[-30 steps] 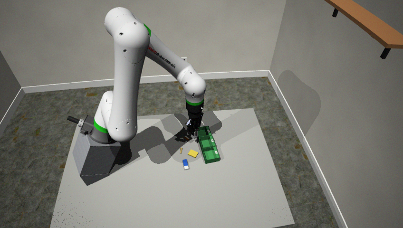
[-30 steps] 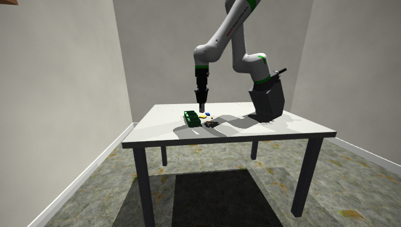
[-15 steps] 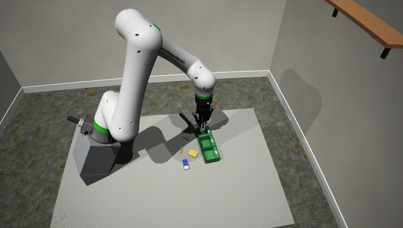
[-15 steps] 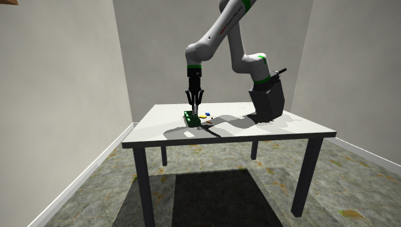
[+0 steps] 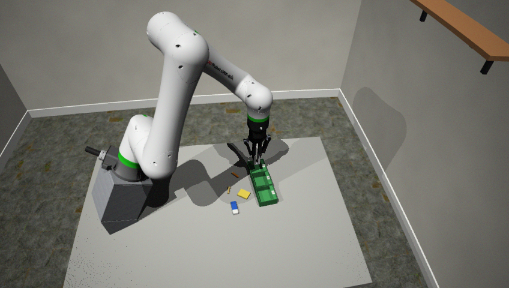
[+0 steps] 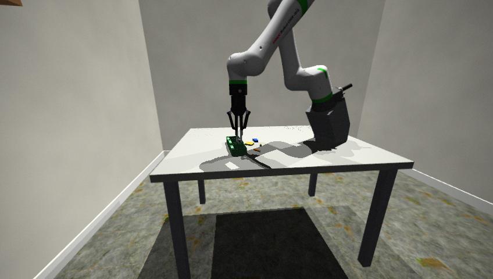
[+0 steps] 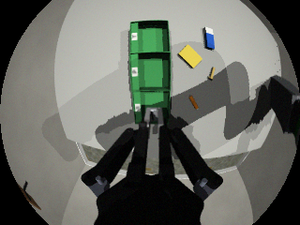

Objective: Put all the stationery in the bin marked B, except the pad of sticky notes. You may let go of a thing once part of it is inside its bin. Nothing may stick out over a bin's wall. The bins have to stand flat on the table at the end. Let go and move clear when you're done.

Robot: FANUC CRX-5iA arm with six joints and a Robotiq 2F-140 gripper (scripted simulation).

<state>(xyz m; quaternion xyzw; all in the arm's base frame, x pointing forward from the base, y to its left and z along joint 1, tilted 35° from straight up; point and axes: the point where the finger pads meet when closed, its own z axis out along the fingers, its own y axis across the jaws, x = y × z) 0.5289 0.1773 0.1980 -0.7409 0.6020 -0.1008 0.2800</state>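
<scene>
Now: the white eraser 90 mm behind my hand, 230 mm to the right of it and 90 mm below it. From my hand the other things lie so: sticky notes (50 mm behind, 150 mm to the right, 100 mm below); then grey-white object (30 mm below); then tan piece (120 mm behind, 120 mm to the right, 100 mm below).
</scene>
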